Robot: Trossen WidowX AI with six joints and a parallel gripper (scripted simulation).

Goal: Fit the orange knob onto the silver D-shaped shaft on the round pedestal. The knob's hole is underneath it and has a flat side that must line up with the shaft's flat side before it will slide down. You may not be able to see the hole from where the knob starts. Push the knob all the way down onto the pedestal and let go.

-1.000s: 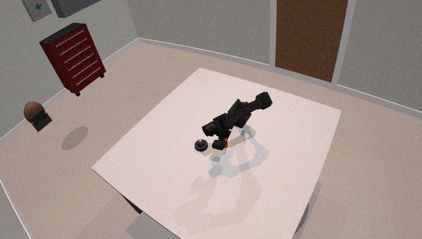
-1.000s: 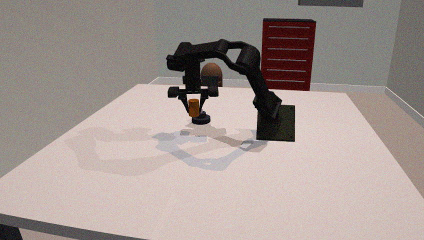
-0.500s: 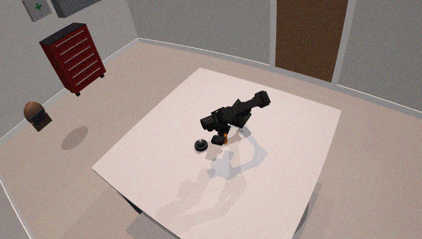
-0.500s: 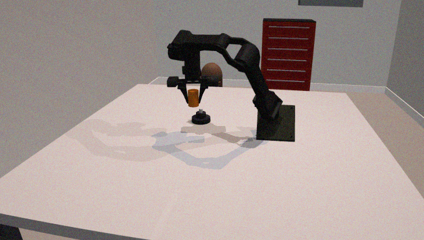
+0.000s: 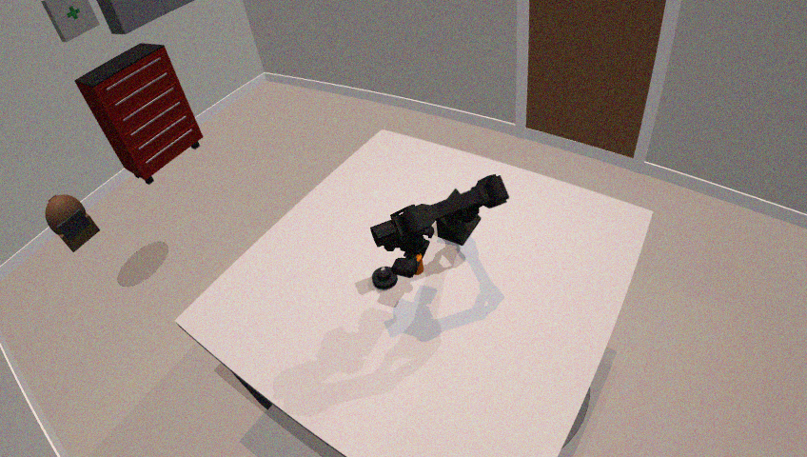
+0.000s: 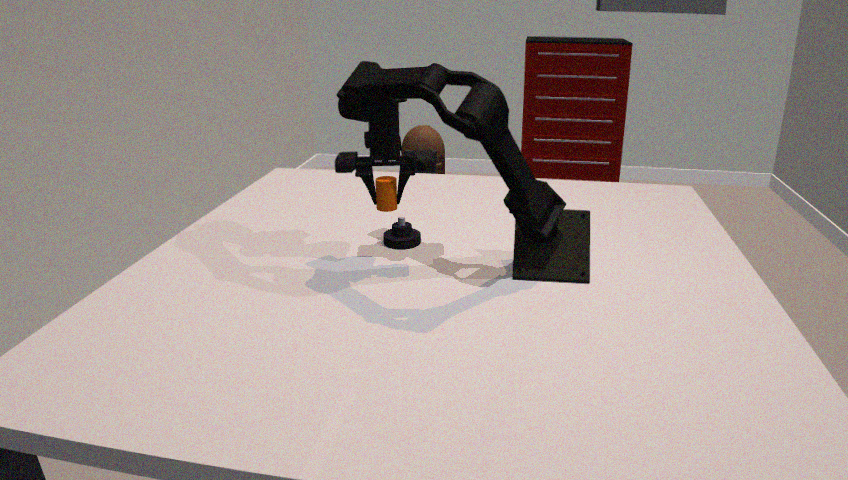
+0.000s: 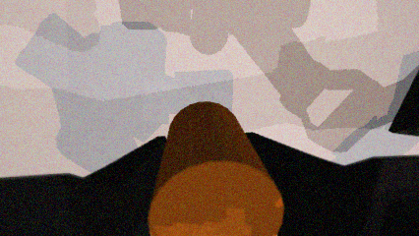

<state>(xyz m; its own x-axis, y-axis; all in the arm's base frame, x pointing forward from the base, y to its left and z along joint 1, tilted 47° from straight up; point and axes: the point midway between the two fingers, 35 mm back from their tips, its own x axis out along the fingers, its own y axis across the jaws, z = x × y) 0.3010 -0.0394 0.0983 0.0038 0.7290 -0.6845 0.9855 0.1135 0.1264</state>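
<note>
Right now the round black pedestal is 140 mm to the right of my gripper tip and 110 mm below it. From my gripper tip the other things lie so: orange knob (30 mm above).
</note>
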